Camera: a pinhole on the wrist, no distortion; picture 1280 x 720 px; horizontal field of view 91.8 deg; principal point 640.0 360.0 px. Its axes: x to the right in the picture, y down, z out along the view. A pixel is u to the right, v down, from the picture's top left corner.
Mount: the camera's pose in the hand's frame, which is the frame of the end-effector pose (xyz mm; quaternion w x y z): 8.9 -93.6 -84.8 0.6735 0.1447 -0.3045 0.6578
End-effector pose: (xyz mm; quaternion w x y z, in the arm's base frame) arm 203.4 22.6 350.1 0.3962 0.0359 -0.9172 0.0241
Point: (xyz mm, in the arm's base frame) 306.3 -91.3 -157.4
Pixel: outside the picture
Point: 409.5 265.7 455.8
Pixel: behind the camera
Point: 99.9 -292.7 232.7
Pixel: 623 238
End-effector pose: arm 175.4 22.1 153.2 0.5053 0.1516 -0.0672 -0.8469
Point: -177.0 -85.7 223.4
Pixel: outside the picture
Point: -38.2 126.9 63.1
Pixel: 254 191
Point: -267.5 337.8 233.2
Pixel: 458 365
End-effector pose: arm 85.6 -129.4 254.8 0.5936 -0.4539 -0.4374 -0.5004
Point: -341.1 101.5 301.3
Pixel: 589 303
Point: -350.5 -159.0 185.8
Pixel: 156 521
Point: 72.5 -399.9 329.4
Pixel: behind the camera
